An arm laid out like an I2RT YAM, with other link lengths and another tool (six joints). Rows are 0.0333 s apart.
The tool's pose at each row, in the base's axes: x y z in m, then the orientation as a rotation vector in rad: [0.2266, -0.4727, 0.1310, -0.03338, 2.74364, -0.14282]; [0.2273, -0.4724, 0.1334, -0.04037, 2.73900, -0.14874]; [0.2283, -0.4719, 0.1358, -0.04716, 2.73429, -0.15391]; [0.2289, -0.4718, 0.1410, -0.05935, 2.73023, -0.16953]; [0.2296, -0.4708, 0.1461, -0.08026, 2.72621, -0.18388]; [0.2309, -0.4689, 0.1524, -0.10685, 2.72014, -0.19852]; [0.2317, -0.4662, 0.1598, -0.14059, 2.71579, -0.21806]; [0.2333, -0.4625, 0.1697, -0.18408, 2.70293, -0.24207]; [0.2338, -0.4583, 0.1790, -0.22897, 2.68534, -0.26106]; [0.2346, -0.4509, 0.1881, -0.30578, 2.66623, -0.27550]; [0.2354, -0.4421, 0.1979, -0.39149, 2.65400, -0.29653]
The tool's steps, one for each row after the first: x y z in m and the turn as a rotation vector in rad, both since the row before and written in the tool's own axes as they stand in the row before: [-0.0016, 0.0000, -0.0020, 0.00338, -0.00448, -0.00557]; [-0.0019, 0.0002, -0.0019, 0.00289, -0.00456, -0.00533]; [-0.0026, -0.0005, -0.0045, 0.00940, -0.00335, -0.01068]; [-0.0027, 0.0003, -0.0045, 0.00725, -0.00345, -0.01664]; [-0.0038, 0.0010, -0.0054, 0.00678, -0.00534, -0.02064]; [-0.0039, 0.0015, -0.0067, 0.00899, -0.00294, -0.02652]; [-0.0058, 0.0018, -0.0088, 0.01148, -0.01041, -0.03392]; [-0.0048, 0.0022, -0.0087, 0.00835, -0.01493, -0.03424]; [-0.0059, 0.0051, -0.0088, 0.00016, -0.01562, -0.05639]; [-0.0069, 0.0059, -0.0096, 0.00178, -0.00540, -0.06418]
